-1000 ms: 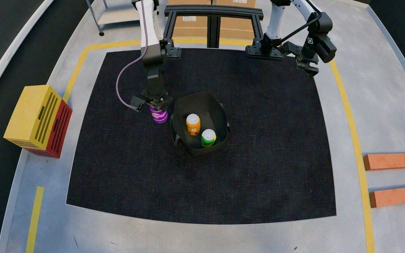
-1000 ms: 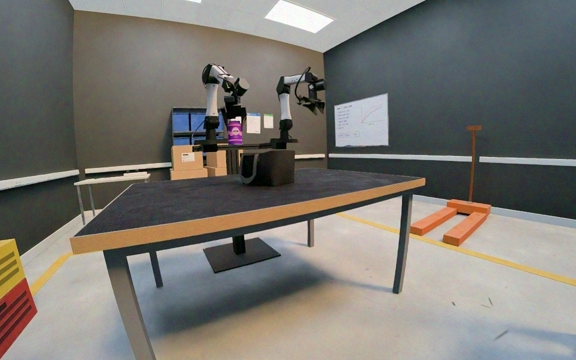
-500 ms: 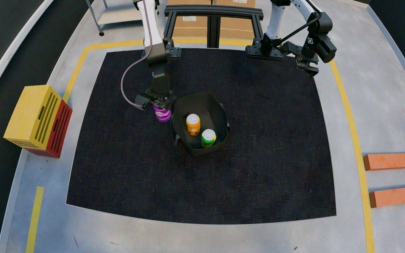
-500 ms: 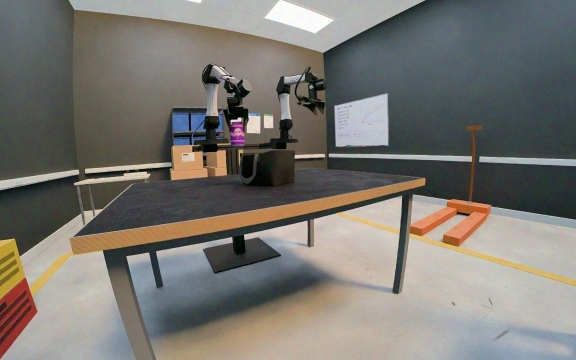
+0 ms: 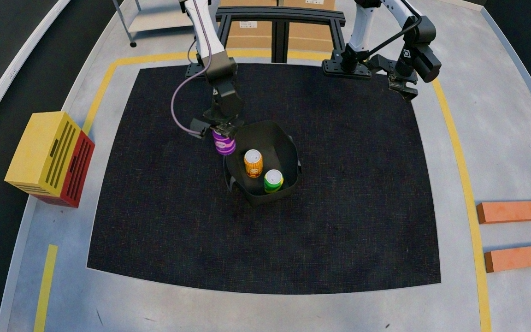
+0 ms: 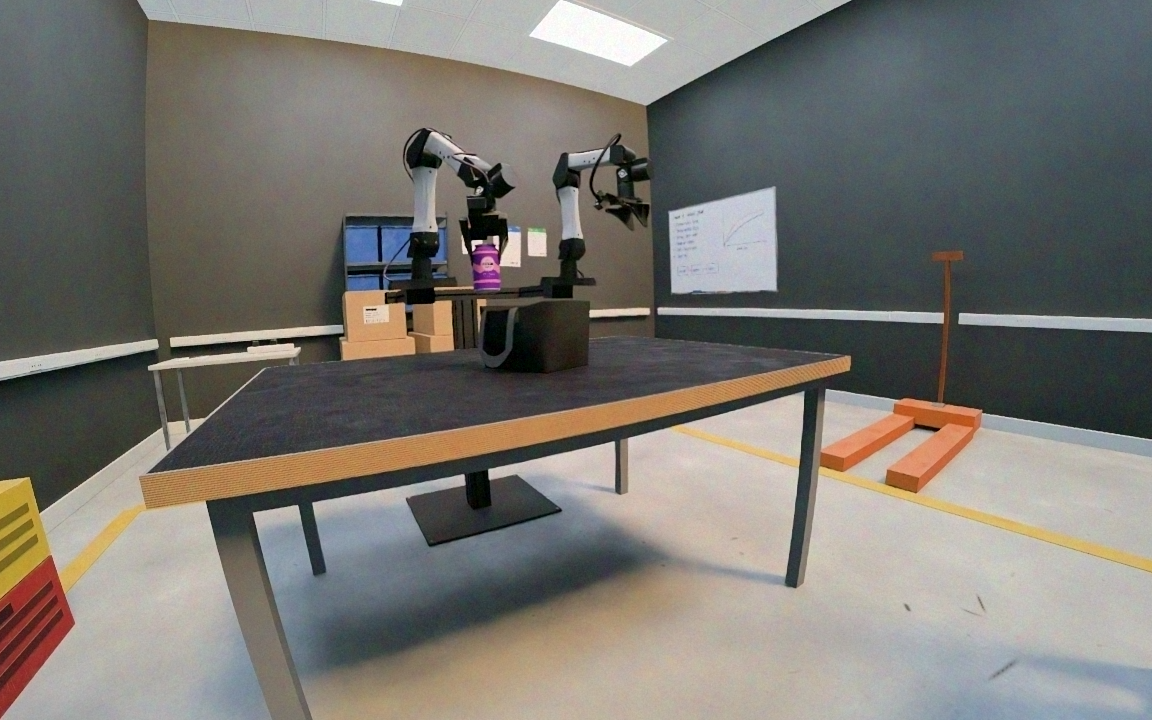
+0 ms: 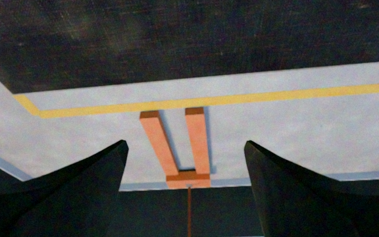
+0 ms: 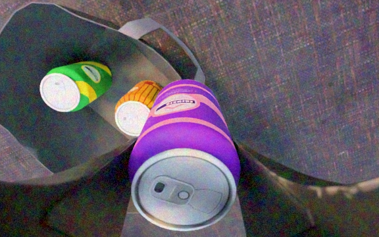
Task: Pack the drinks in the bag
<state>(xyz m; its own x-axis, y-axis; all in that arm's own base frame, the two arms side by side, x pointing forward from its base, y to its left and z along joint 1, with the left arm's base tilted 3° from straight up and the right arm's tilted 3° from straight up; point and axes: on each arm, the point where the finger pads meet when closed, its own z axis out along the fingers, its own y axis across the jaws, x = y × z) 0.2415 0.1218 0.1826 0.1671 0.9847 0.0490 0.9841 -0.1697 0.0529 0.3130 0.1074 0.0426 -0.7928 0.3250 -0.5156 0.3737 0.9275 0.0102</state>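
Right now my right hand is 9 cm to the right of the orange can and 21 cm above it. Round my right hand: purple can 2 cm below; green can 8 cm ahead, 16 cm to the left, 21 cm below.
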